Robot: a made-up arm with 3 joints.
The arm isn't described. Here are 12 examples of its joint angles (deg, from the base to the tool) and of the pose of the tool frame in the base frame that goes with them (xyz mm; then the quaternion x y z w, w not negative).
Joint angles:
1: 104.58 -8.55 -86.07
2: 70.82 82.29 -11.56
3: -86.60 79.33 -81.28
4: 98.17 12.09 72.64
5: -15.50 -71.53 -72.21
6: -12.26 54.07 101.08
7: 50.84 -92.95 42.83
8: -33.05 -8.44 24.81
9: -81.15 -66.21 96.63
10: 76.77 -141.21 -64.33
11: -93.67 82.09 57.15
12: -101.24 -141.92 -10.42
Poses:
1: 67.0 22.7 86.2 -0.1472 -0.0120 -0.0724 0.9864
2: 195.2 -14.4 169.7 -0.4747 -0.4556 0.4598 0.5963
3: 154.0 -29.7 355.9 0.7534 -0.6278 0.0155 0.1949
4: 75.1 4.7 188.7 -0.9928 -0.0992 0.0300 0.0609
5: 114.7 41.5 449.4 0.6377 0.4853 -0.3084 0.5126
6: 107.2 -10.4 278.5 -0.6815 -0.2716 -0.3552 0.5793
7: 106.1 144.7 306.9 -0.4135 0.7063 -0.1003 0.5658
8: 60.2 -3.5 332.2 0.0848 0.0657 0.0304 0.9938
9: 102.0 -196.1 314.2 -0.0159 0.0486 0.5351 0.8432
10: 219.2 154.0 173.3 0.1320 0.2461 -0.8948 0.3484
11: 176.1 -53.5 275.3 0.1246 -0.2067 -0.6121 0.7531
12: 193.8 -245.6 294.2 0.3650 0.6983 0.6142 0.0432
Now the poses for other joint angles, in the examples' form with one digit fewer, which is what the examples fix.
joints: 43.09 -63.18 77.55
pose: 86 106 323 -0.694 0.502 0.117 0.503
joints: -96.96 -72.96 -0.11
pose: 77 -214 324 0.673 0.418 0.409 0.453
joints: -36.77 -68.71 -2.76
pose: 73 -50 432 0.374 0.541 0.124 0.743
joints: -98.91 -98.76 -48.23
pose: 140 -247 335 0.663 0.696 0.271 0.054
